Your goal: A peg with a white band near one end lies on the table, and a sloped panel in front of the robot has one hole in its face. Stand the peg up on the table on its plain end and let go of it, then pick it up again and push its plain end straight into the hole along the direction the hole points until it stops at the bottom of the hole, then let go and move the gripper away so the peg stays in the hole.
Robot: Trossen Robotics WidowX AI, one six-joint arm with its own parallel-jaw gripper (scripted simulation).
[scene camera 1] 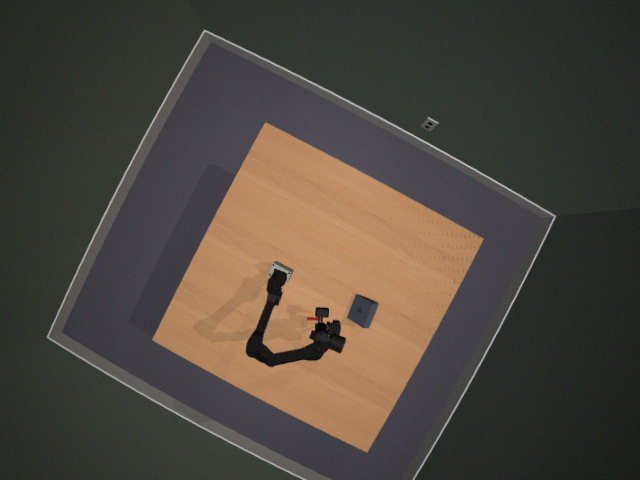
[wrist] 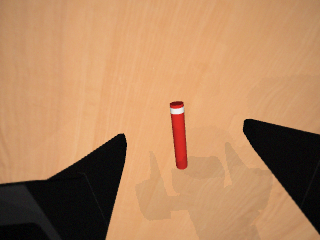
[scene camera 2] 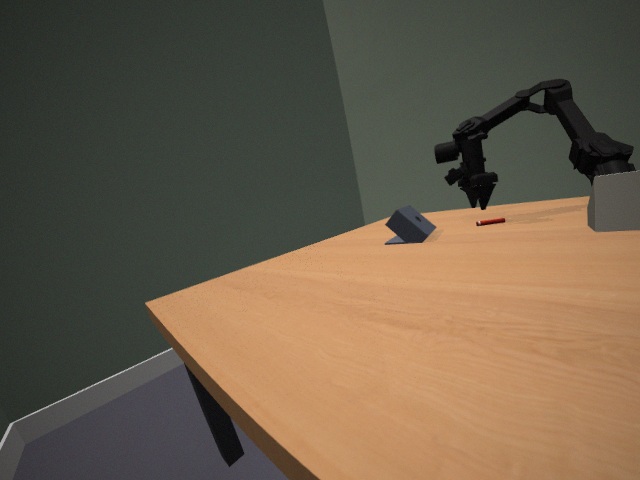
The gripper is open, with nothing in its grasp. Also in view: a red peg.
The gripper is seen too in the wrist view.
